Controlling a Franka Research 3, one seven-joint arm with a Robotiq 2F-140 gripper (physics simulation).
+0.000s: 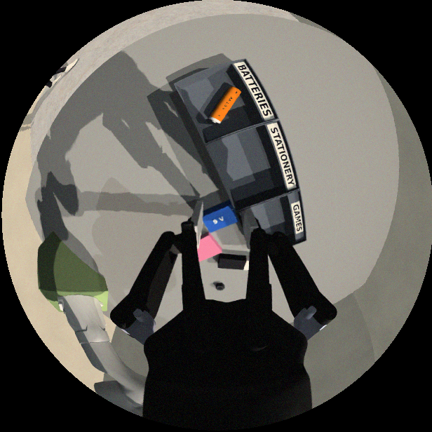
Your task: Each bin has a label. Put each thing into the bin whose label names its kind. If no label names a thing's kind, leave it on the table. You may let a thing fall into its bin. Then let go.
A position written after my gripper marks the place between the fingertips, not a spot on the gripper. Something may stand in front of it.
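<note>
I can see a blue 9 V battery [220, 215] and a dark grey three-part bin tray [250, 151], and my own gripper [222, 209] is there with them.
</note>
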